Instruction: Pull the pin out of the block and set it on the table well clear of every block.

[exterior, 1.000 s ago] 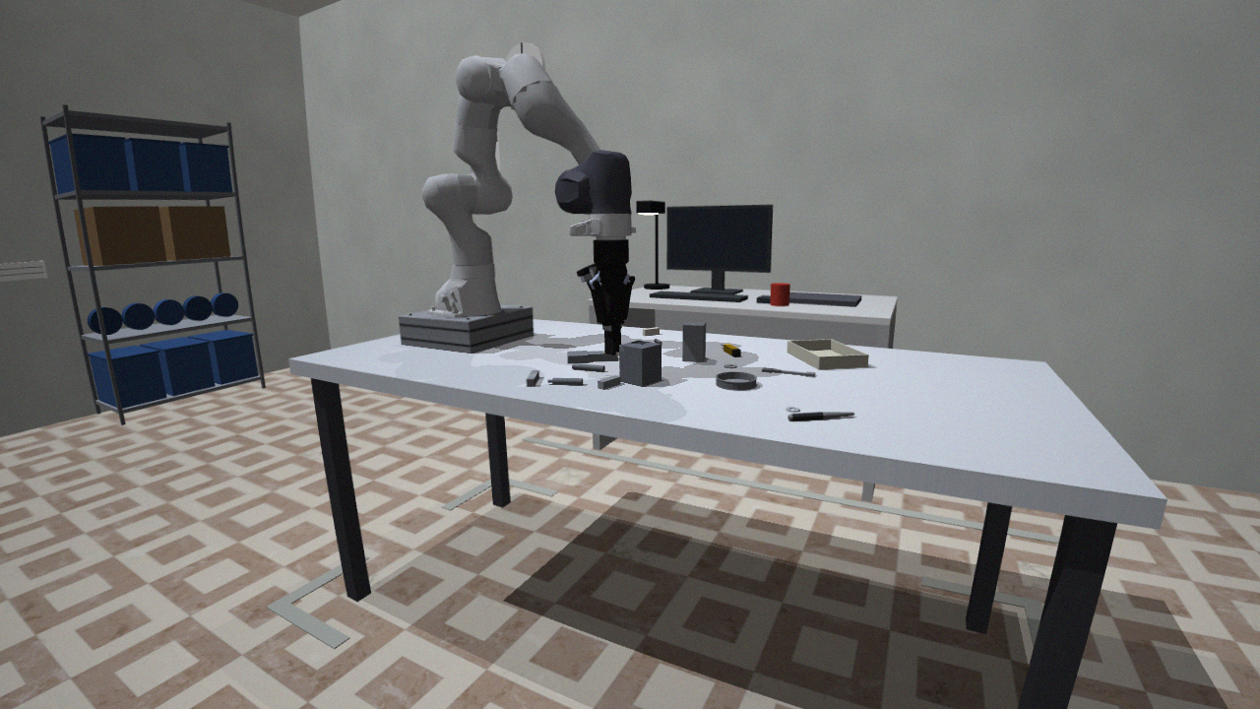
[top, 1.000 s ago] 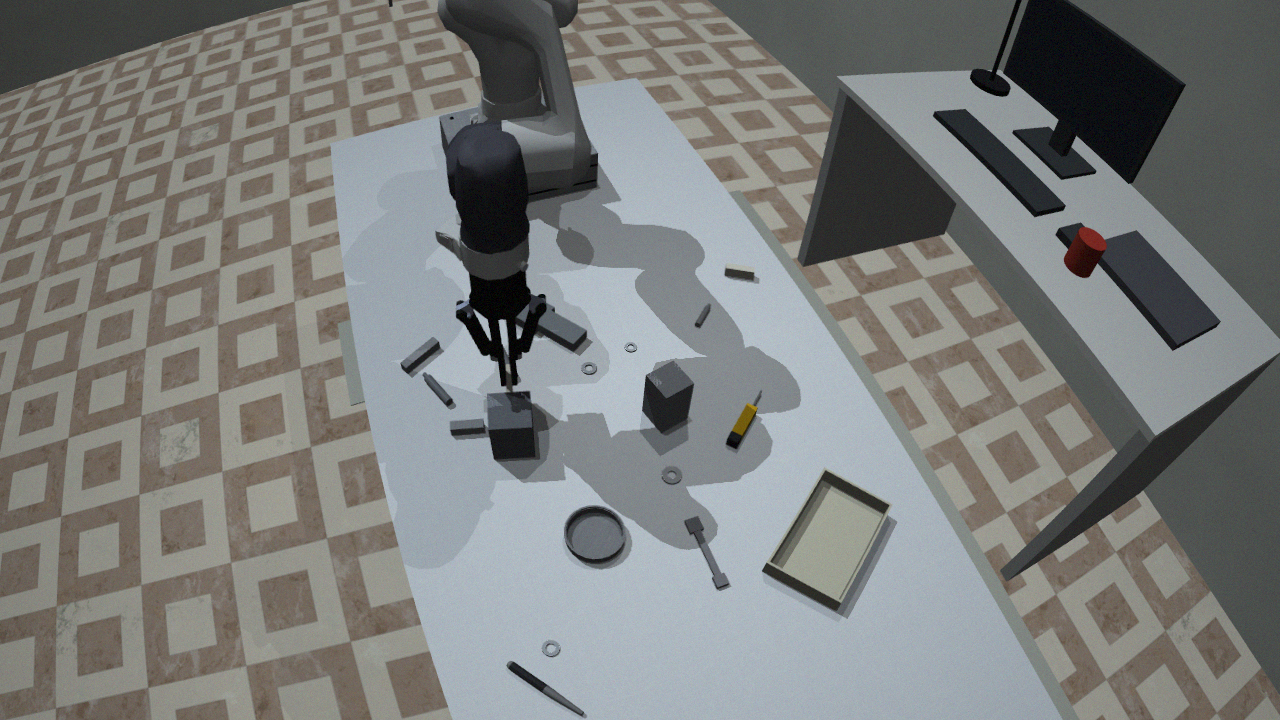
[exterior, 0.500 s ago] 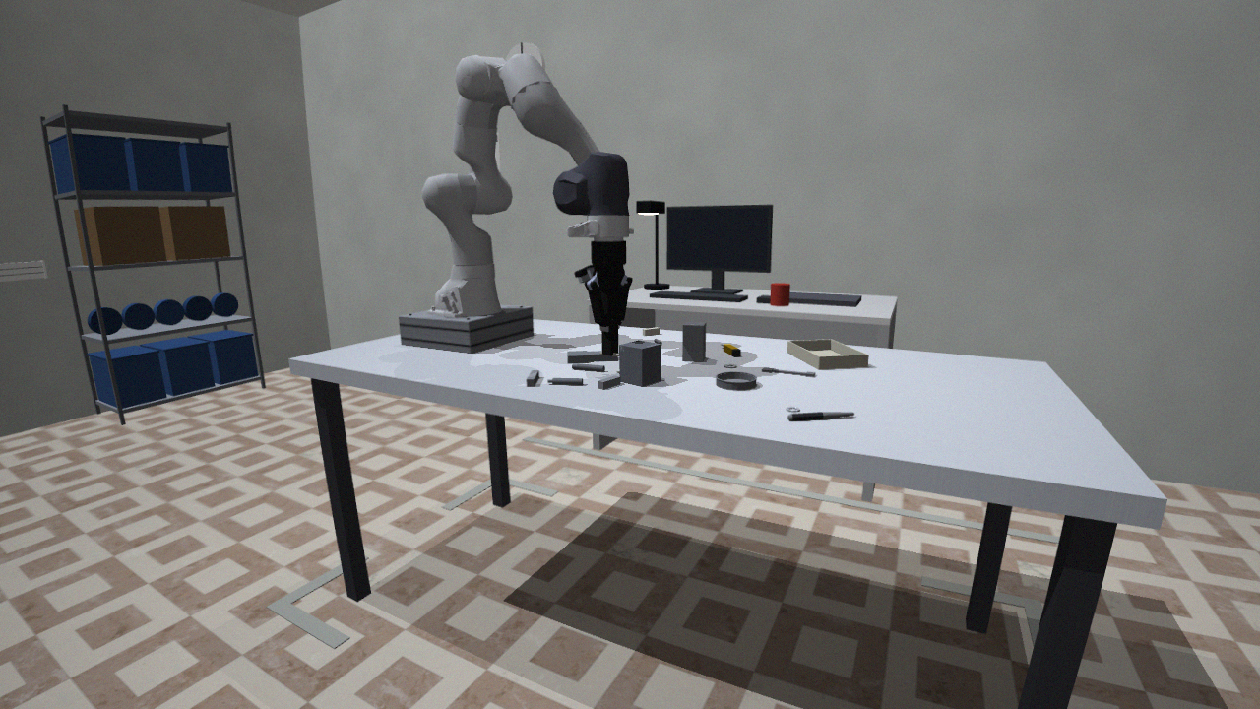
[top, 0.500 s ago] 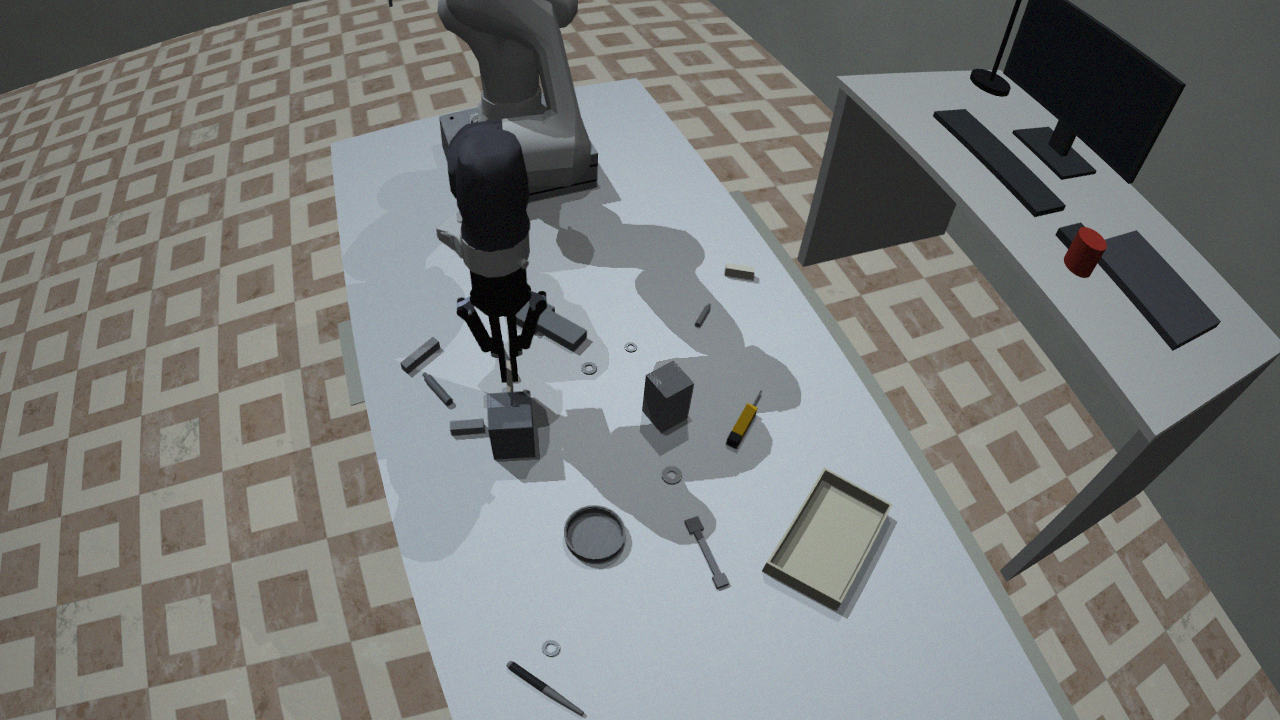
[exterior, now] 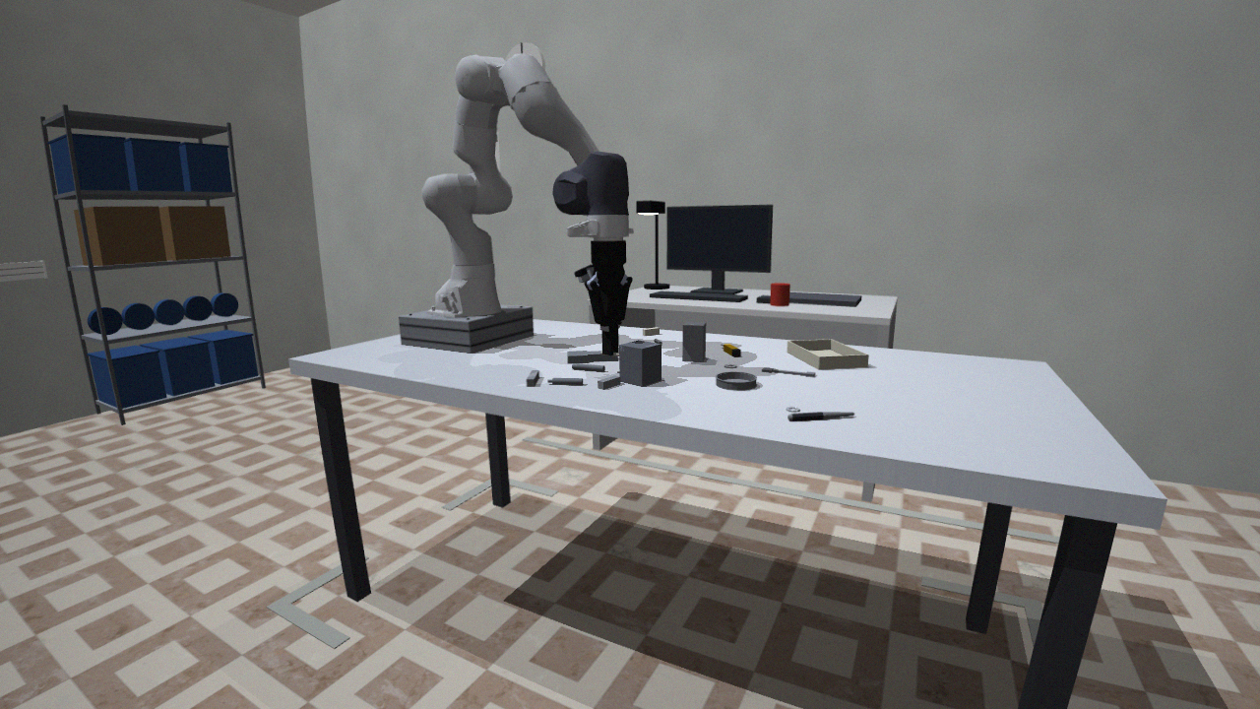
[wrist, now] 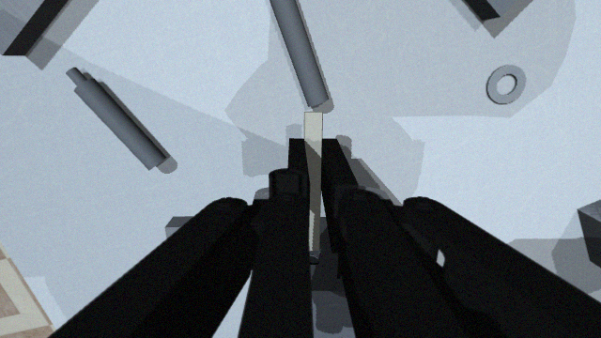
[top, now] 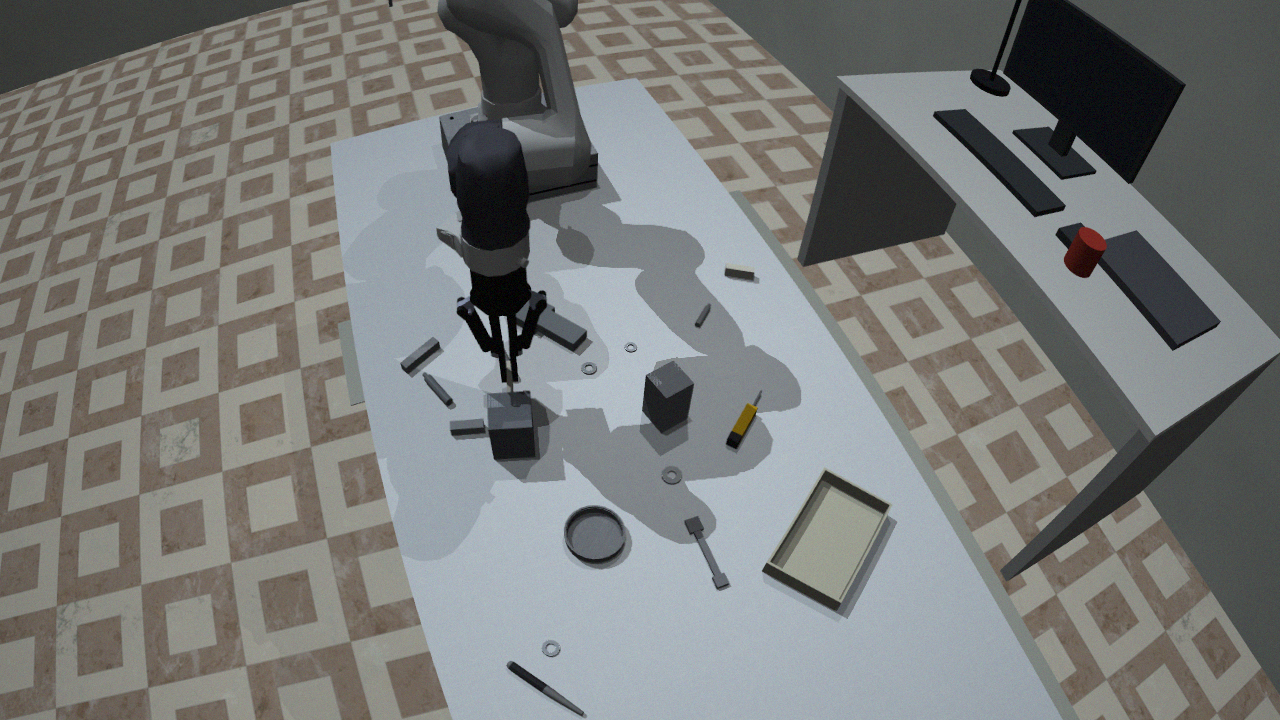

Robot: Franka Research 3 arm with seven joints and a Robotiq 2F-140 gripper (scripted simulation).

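My gripper is now 30 mm above the cream pin and 10 mm short of it. The rest, counted from my hand: dark grey block: 80 mm ahead, 30 mm below, 20 mm to the right; then small grey bar: 80 mm to the right, 70 mm below, 50 mm ahead; then stepped plate: 120 mm behind, 90 mm to the left, 70 mm below.
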